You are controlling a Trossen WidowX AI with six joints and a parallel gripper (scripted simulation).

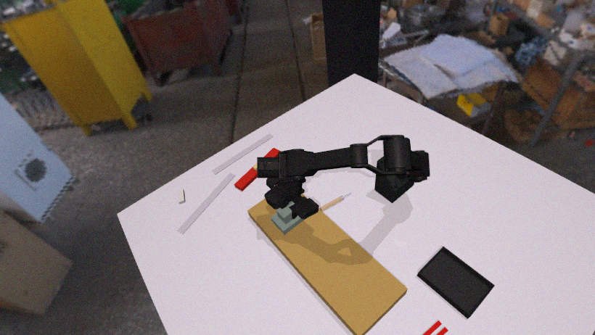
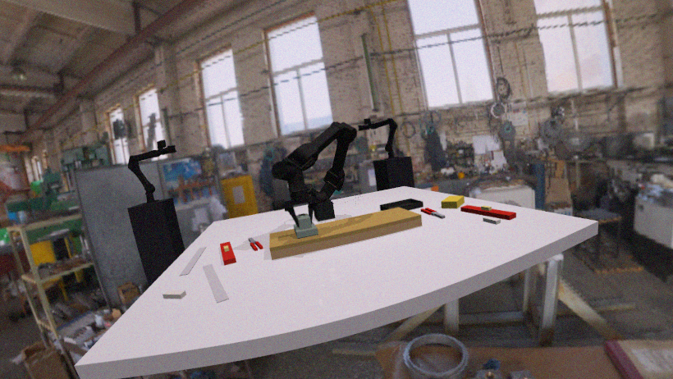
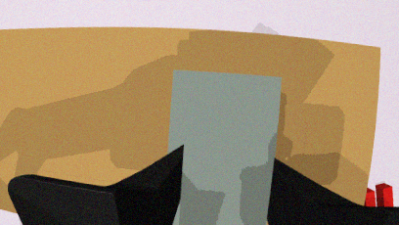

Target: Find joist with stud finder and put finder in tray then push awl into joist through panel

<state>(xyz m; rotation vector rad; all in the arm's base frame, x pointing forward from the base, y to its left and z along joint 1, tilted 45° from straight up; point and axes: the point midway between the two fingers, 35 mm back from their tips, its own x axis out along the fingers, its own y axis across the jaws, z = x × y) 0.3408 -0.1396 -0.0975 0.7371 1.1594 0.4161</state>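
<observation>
Right now the black tray is 48 cm to the left of my gripper tip, 18 cm behind it and 5 cm below it. Also, from my gripper tip: yellow block: 65 cm to the left, 5 cm below, 1 cm behind; then stud finder: 2 cm behind, 2 cm above; then awl: 18 cm behind, 6 cm below, 5 cm to the left.
</observation>
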